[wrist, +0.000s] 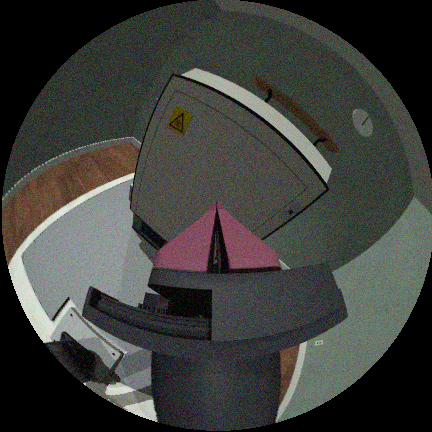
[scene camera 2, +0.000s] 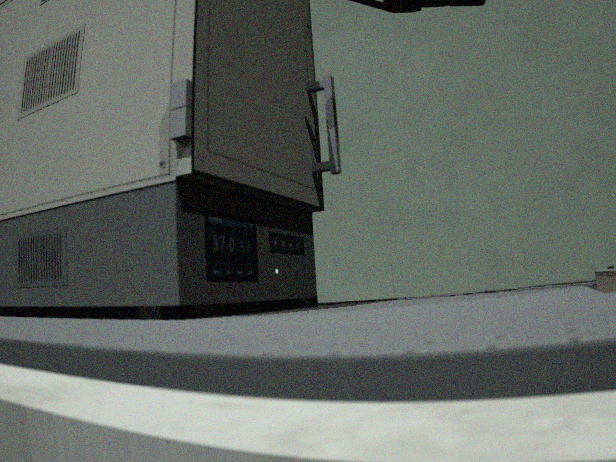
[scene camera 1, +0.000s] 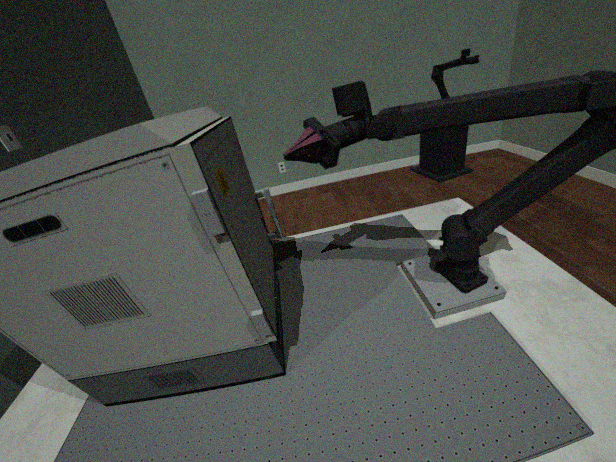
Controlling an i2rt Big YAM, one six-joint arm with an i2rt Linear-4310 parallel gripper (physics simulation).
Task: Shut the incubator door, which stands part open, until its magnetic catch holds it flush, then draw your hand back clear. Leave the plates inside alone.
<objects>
One and the same spot on an incubator door: (scene camera 2: 249, 79) is (scene camera 1: 257, 251).
</objects>
